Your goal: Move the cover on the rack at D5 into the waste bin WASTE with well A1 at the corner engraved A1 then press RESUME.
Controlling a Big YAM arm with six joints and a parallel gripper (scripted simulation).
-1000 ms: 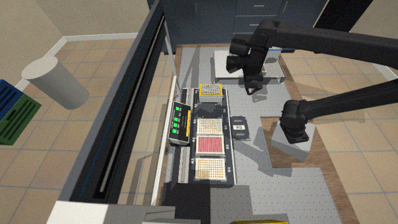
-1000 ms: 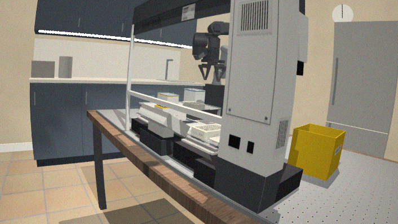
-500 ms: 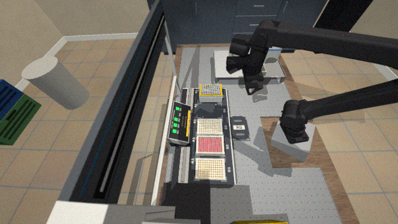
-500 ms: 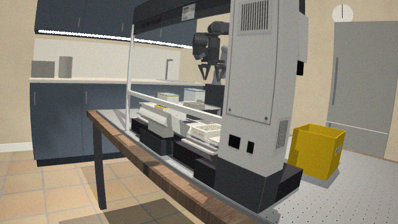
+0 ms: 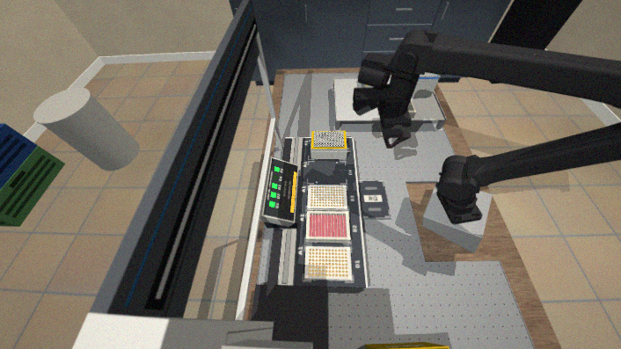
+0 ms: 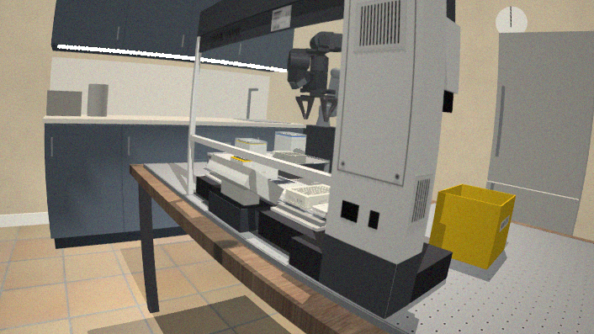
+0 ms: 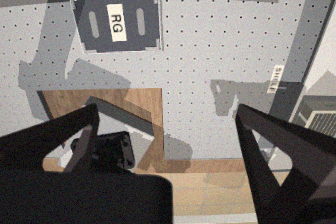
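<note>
Now: hand 16 cm short of the tip rack, 10 cm to the left of it and 16 cm above it. From my hand the other things lie so: spare nest RG: 2 cm ahead, 8 cm to the left, 25 cm below; then shelf: 14 cm behind, 37 cm to the right, 20 cm below; then green resume key: 10 cm behind, 53 cm to the left, 17 cm below.
</note>
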